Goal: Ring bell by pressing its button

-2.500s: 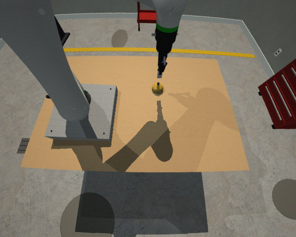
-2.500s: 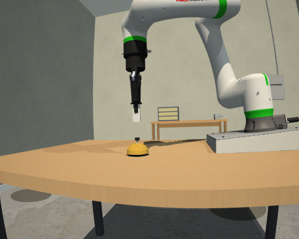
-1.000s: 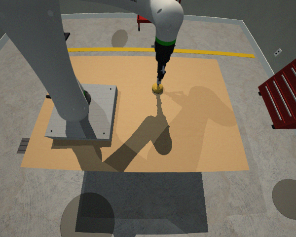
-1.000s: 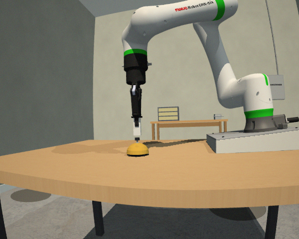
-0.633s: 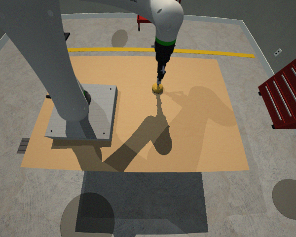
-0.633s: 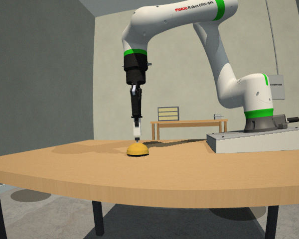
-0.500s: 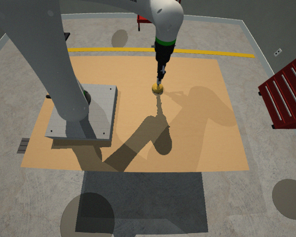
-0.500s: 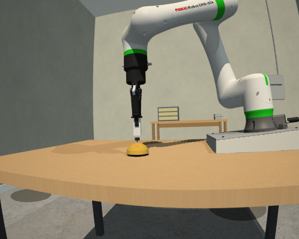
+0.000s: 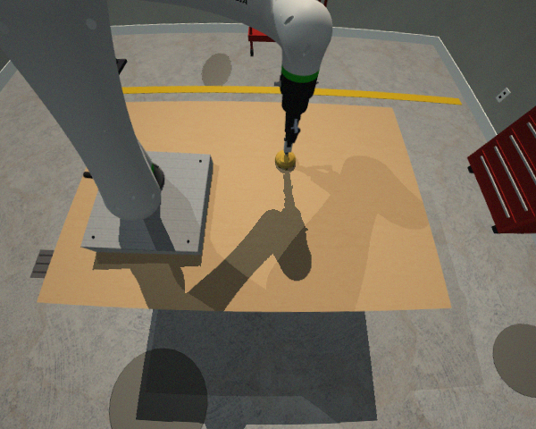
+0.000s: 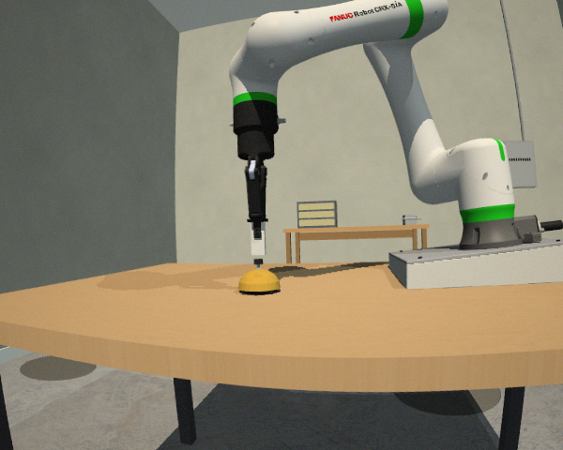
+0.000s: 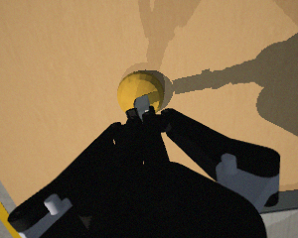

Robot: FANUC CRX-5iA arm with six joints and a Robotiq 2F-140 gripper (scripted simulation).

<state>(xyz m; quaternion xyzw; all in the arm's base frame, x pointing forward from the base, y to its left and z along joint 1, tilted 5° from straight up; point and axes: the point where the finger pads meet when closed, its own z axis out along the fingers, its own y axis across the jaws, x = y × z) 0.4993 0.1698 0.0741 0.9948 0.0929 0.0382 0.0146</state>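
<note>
The black bell button is 50 mm below my hand and 10 mm to the left of it. From my hand the other things lie so: yellow dome bell 70 mm below, 10 mm to the left.
</note>
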